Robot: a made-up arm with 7 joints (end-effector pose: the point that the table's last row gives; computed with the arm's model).
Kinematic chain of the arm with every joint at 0, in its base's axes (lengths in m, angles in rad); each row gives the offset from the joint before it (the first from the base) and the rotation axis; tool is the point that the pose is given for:
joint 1: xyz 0 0 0.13 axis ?
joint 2: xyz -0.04 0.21 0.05 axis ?
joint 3: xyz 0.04 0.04 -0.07 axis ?
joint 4: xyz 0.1 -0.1 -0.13 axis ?
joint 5: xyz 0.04 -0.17 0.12 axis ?
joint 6: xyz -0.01 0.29 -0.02 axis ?
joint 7: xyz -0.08 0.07 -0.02 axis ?
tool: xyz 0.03 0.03 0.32
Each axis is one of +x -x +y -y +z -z.
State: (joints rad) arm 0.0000 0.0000 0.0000 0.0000 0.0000 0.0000 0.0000
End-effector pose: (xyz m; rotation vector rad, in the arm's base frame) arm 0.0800 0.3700 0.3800 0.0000 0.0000 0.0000
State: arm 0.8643 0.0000 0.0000 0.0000 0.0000 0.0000 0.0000
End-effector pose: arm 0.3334 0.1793 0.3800 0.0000 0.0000 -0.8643
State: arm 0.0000 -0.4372 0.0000 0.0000 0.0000 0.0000 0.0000
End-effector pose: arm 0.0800 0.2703 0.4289 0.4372 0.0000 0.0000
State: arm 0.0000 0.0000 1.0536 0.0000 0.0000 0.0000 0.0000
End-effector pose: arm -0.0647 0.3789 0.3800 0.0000 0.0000 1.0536
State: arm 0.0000 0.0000 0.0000 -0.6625 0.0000 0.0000 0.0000
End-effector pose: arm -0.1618 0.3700 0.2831 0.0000 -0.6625 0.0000
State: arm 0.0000 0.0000 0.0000 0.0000 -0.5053 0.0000 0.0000
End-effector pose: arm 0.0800 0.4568 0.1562 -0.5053 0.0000 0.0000
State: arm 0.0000 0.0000 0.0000 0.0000 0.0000 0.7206 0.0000
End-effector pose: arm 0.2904 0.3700 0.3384 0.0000 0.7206 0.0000
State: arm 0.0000 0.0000 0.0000 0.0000 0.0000 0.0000 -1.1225
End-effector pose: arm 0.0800 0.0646 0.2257 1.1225 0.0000 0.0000
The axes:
joint 1: -z
joint 2: -x
joint 3: +z
joint 4: +y
joint 5: +x
joint 6: +y
joint 7: -x

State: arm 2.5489 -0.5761 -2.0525 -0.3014 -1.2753 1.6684 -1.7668
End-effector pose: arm 0.3842 -0.1675 0.1328 -0.0201 0.0125 0.0204
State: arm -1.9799 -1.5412 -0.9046 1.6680 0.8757 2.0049 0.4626
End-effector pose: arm -0.8413 0.1153 -0.1429 -0.3257 -1.2139 0.2744
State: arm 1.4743 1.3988 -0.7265 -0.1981 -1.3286 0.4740 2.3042
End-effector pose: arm -0.5513 0.1290 0.3216 0.0896 -1.5372 -0.5320
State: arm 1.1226 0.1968 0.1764 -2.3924 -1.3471 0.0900 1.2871
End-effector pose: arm 0.4566 -0.3179 0.3503 1.2570 0.2510 2.1725
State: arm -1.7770 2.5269 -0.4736 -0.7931 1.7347 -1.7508 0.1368
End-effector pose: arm -0.0595 -0.5509 0.1274 -1.4965 1.1340 -2.2407
